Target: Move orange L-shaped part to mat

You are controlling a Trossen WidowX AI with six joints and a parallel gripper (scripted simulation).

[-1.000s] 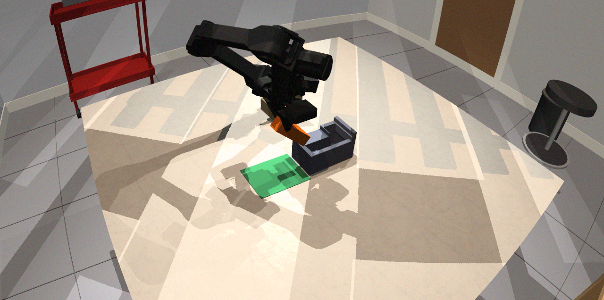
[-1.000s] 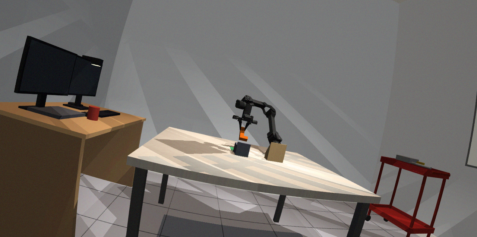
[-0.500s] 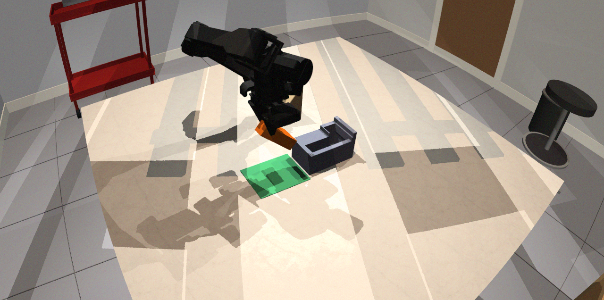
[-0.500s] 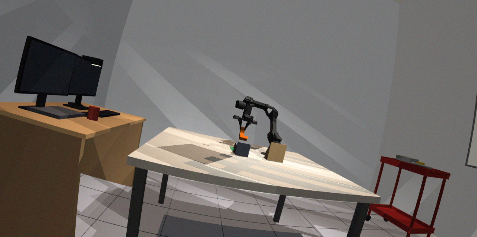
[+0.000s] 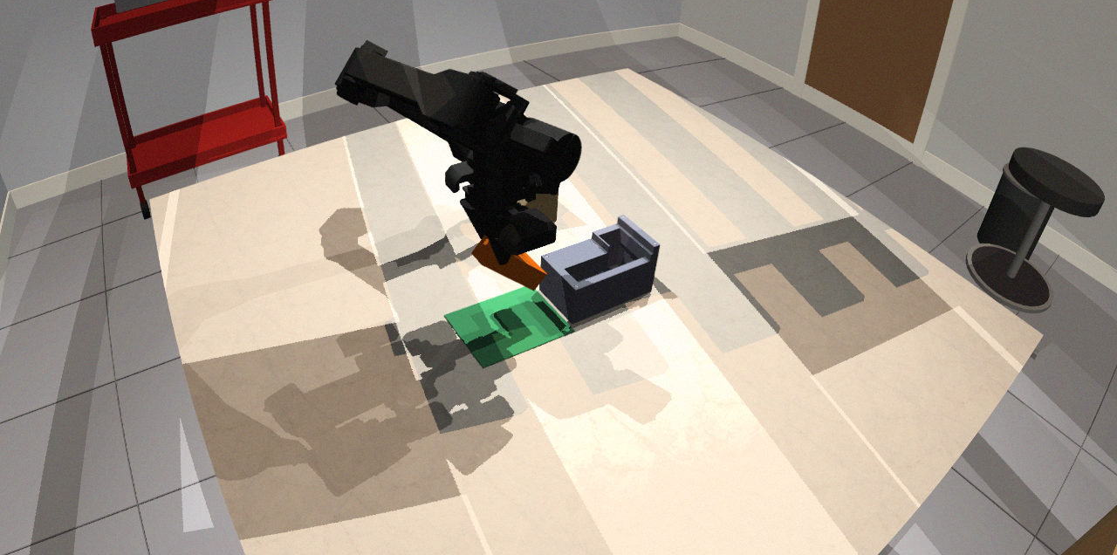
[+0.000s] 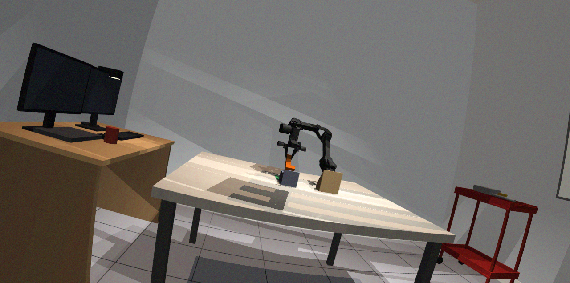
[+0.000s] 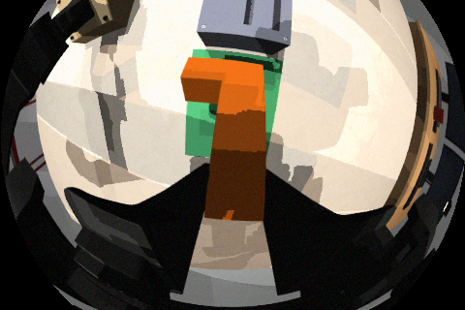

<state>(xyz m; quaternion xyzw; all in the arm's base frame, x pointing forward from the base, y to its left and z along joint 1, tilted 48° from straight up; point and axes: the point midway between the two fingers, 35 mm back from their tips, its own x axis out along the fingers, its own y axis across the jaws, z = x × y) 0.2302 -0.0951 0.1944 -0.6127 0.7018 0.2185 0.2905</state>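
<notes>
My gripper tip is now 20 mm to the right of the green mat and 140 mm above it. From my gripper tip the other things lie so: orange L-shaped part (10 mm behind, 30 mm to the left, 30 mm below).
</notes>
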